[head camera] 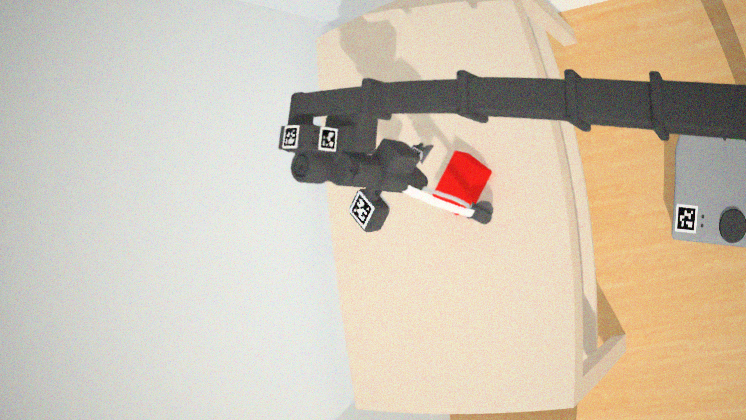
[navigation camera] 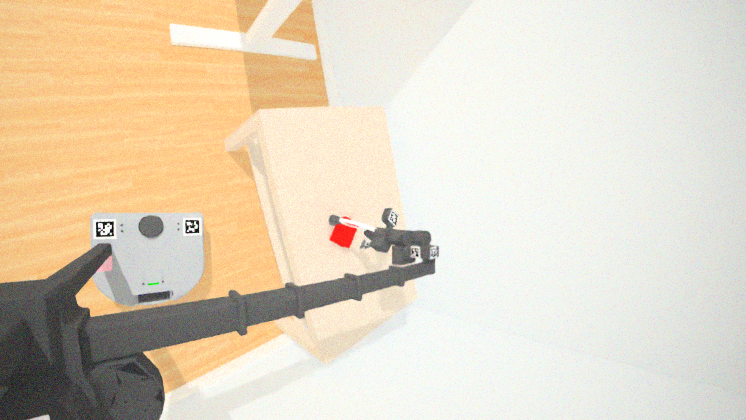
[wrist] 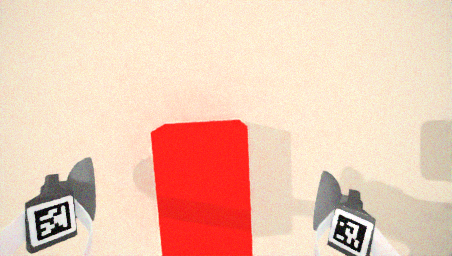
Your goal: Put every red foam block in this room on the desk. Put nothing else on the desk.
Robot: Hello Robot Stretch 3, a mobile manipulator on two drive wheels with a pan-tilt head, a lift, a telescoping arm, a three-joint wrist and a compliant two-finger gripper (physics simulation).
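Where they show: gripper, between the fingertips: (head camera: 460,182) (navigation camera: 345,232) (wrist: 209,184); robot's base, origin of its link: (head camera: 731,224) (navigation camera: 151,225).
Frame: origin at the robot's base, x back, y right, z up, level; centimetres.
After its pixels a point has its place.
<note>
A red foam block (head camera: 464,176) @(x 3.2, y 55.9, z 49.5 cm) (navigation camera: 342,235) @(x 3.1, y 55.2, z 49.5 cm) (wrist: 200,165) @(x 0.2, y 58.6, z 49.5 cm) lies on a pale wooden table (head camera: 459,323) @(x -23.0, y 56.5, z 45.0 cm) (navigation camera: 323,151) @(x -26.0, y 50.3, z 45.0 cm) (wrist: 225,50) @(x -5.6, y 64.4, z 45.0 cm) that stands against the wall. I cannot tell from these frames whether this table is the desk. My gripper (head camera: 453,182) @(x 2.2, y 58.0, z 47.6 cm) (navigation camera: 349,232) @(x 2.2, y 58.0, z 47.6 cm) (wrist: 209,184) @(x 2.2, y 58.0, z 47.6 cm) is open. Its fingers stand wide apart, one on each side of the block in the wrist view, with a gap on both sides. The block's near end runs out of the bottom of the wrist view. In the head view, one white finger covers part of the block.
My dark telescoping arm (head camera: 511,99) @(x 9.9, y 29.0, z 82.4 cm) (navigation camera: 271,305) @(x 9.8, y 16.3, z 82.6 cm) reaches across the table. My grey base (head camera: 709,177) @(x 9.7, y 7.2, z 16.0 cm) (navigation camera: 151,255) @(x 9.4, y -0.1, z 16.0 cm) stands on the wooden floor beside it. A pale wall (head camera: 156,208) @(x -6.4, y 97.0, z 87.6 cm) (navigation camera: 574,182) @(x -14.0, y 95.3, z 111.9 cm) rises behind the table. A white furniture foot (navigation camera: 208,38) stands on the floor farther off.
</note>
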